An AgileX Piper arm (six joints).
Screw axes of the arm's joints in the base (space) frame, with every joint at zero. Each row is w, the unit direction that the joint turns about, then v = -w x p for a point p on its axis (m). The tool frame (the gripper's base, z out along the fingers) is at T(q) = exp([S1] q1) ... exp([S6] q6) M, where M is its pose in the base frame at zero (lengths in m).
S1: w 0 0 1 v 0 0 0
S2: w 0 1 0 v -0.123 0 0
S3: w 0 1 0 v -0.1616 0 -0.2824
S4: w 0.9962 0 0.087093 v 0 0.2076 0
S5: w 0 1 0 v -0.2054 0 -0.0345
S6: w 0.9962 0 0.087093 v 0 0.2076 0
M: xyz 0.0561 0 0.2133 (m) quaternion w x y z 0.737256 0 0.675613 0
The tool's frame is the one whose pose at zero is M.
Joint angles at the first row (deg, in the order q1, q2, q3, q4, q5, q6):
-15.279 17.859 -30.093 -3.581 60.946 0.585
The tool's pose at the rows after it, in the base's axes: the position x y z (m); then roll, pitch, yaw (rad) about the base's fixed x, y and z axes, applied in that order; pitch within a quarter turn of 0, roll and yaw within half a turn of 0:
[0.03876, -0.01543, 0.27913, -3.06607, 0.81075, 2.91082]
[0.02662, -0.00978, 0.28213, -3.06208, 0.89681, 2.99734]
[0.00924, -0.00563, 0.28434, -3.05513, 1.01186, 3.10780]
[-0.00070, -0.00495, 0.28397, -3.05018, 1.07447, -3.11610]
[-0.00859, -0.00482, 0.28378, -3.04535, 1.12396, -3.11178]
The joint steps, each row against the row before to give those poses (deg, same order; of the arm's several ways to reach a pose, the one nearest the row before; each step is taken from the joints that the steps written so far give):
0.405 -0.131 0.001 -0.001 -0.065 0.020
4.786 -4.912 0.000 -0.003 -0.021 0.003
5.995 -6.551 -0.001 0.006 -0.043 -0.006
3.155 -3.723 0.134 -0.004 -0.002 0.003
0.000 -2.816 0.000 0.000 -0.022 0.000

